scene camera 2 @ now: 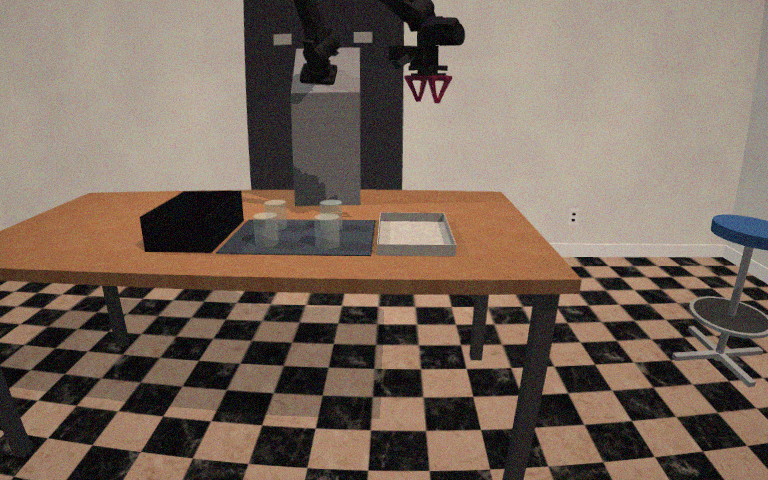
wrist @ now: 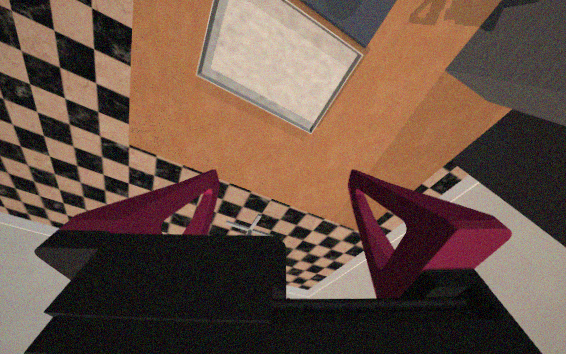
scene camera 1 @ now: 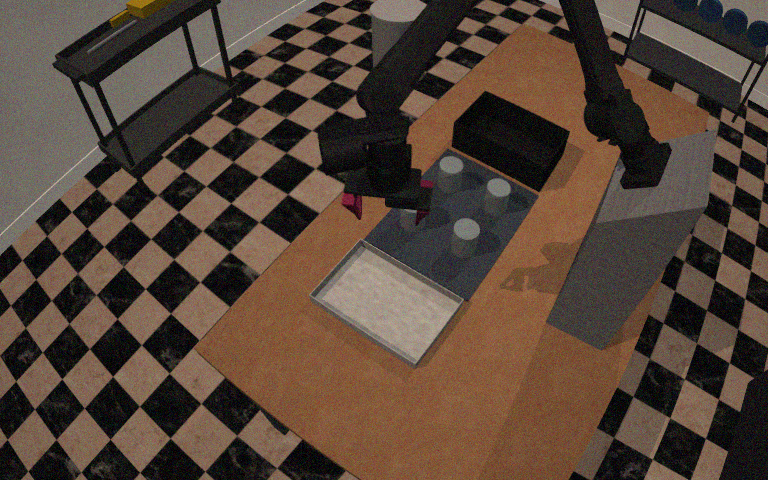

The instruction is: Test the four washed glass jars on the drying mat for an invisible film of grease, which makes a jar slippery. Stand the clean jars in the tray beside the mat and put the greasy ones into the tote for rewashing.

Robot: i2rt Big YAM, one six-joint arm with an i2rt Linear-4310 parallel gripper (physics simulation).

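Seen in the pictures: gripper, fingertip midpoint: (scene camera 2: pixel 427 102) (wrist: pixel 283 177) (scene camera 1: pixel 388 220); arm's base, origin of the base link: (scene camera 2: pixel 318 75) (scene camera 1: pixel 647 168).
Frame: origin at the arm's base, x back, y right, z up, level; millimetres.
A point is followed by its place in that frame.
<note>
Four pale glass jars stand upright and apart on the dark blue drying mat (scene camera 1: pixel 419 254) {y -201, x -396, z -451 mm} (scene camera 2: pixel 294 246) {y -49, x -495, z -451 mm} (wrist: pixel 340 15) {y -219, x -306, z -451 mm}: one jar (scene camera 1: pixel 451 174) {y 8, x -462, z -376 mm} (scene camera 2: pixel 265 229) {y 23, x -513, z -401 mm}, a second (scene camera 1: pixel 498 196) {y 29, x -324, z -373 mm}, a third (scene camera 1: pixel 466 237) {y -134, x -310, z -372 mm}, and a fourth (scene camera 1: pixel 408 220) {y -166, x -463, z -406 mm} partly hidden behind a finger in scene view 1. The white-floored tray (scene camera 1: pixel 363 332) {y -458, x -346, z -431 mm} (scene camera 2: pixel 416 249) {y -374, x -515, z -437 mm} (wrist: pixel 255 106) {y -459, x -363, z -424 mm} lies beside the mat and holds no jar. The black tote (scene camera 1: pixel 504 141) {y 296, x -462, z -451 mm} (scene camera 2: pixel 192 223) {y 206, x -574, z -372 mm} stands at the mat's other end; its inside is too dark to see. My gripper (scene camera 1: pixel 387 217) {y -386, x -332, z -80 mm} (scene camera 2: pixel 427 101) {y -386, x -332, z -80 mm} (wrist: pixel 283 177) {y -386, x -332, z -80 mm} is open and empty, high above the table.
A tall grey pedestal (scene camera 1: pixel 617 266) {y -138, x 44, z -142 mm} (scene camera 2: pixel 325 147) {y -33, x -56, z -248 mm} carries the arm's base (scene camera 1: pixel 645 164) {y -39, x -5, z 37 mm} (scene camera 2: pixel 318 73) {y -14, x -58, z 5 mm} at the table's edge. A dark shelf cart (scene camera 1: pixel 218 48) and a second rack (scene camera 1: pixel 685 73) stand on the floor away from the table. A blue stool (scene camera 2: pixel 741 229) stands right in scene view 2.
</note>
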